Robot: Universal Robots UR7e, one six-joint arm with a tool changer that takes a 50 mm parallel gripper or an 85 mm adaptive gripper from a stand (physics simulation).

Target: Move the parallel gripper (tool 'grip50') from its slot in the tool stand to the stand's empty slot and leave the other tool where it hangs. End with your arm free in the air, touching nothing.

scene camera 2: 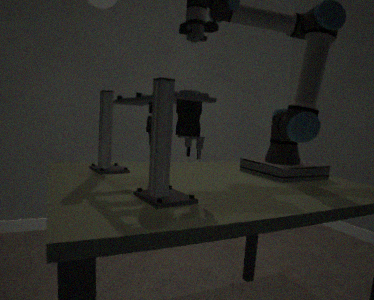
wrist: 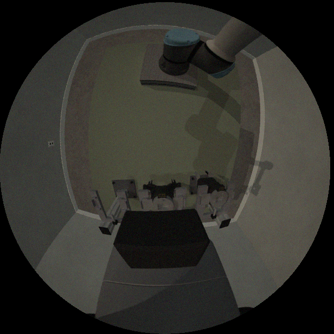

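Pixels of known places: hand at its tool point: point(scene camera 2: 194, 39); arm's base at its link origin: point(scene camera 2: 282, 162).
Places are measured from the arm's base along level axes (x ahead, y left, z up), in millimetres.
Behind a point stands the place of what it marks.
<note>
The parallel gripper point(scene camera 2: 189, 119) hangs in the stand's slot nearest scene camera 2, a dark body with two light fingers pointing down. In the wrist view it is the dark tool point(wrist: 213, 183) at the right. The other tool point(scene camera 2: 149, 124) {x 596, y -69, z 133 mm} point(wrist: 162, 190) hangs in the middle slot, mostly hidden behind the near post in scene camera 2. The tool stand point(scene camera 2: 164, 140) {x 659, y 244, z 97 mm} point(wrist: 96, 201) has its empty slot at the left in the wrist view. My arm's tool flange point(scene camera 2: 196, 34) {x 463, y 3, z 463 mm} is high above the stand's near end, apart from it, and carries no gripper.
The stand's far post point(scene camera 2: 106, 130) {x 723, y -213, z 100 mm} rises from a dark foot plate on the table point(scene camera 2: 225, 192) {x 431, y 202, z -62 mm} point(wrist: 140, 130). The robot's base plate point(scene camera 2: 285, 170) {x 104, y 125, z -13 mm} point(wrist: 150, 67) lies at the right in scene camera 2. A black block point(wrist: 161, 239) fills the lower middle of the wrist view. The light is dim.
</note>
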